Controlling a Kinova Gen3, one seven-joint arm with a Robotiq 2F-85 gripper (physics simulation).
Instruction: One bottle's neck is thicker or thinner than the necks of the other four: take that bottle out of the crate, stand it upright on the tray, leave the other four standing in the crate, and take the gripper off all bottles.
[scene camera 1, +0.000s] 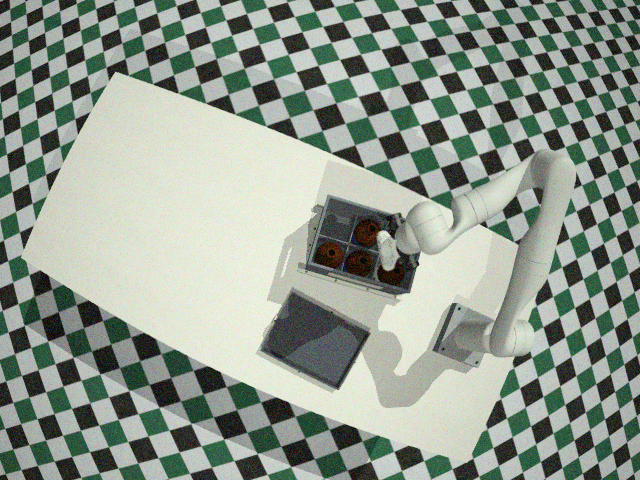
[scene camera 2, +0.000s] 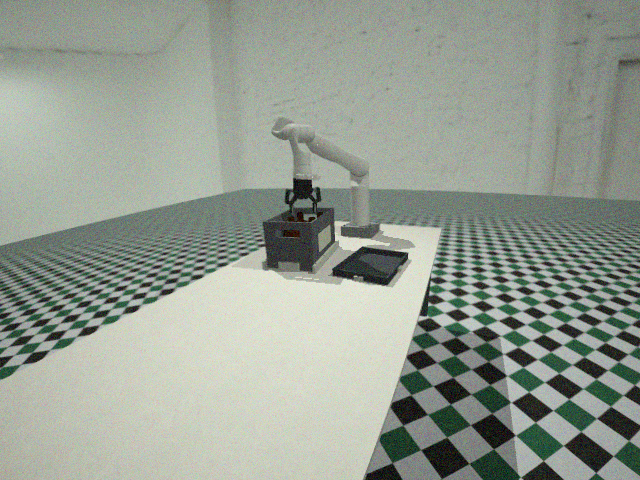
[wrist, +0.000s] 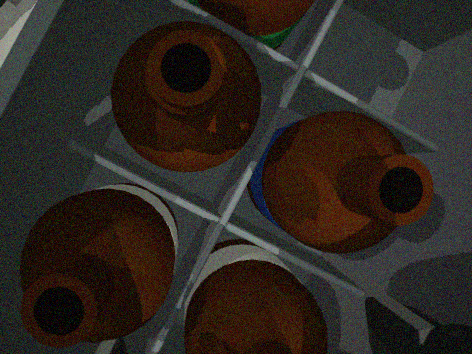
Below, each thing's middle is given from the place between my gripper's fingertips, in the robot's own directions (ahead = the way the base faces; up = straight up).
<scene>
I see the dark tray (scene camera 1: 314, 341) 30 cm to the left of my hand, 15 cm below it and 13 cm ahead of it.
</scene>
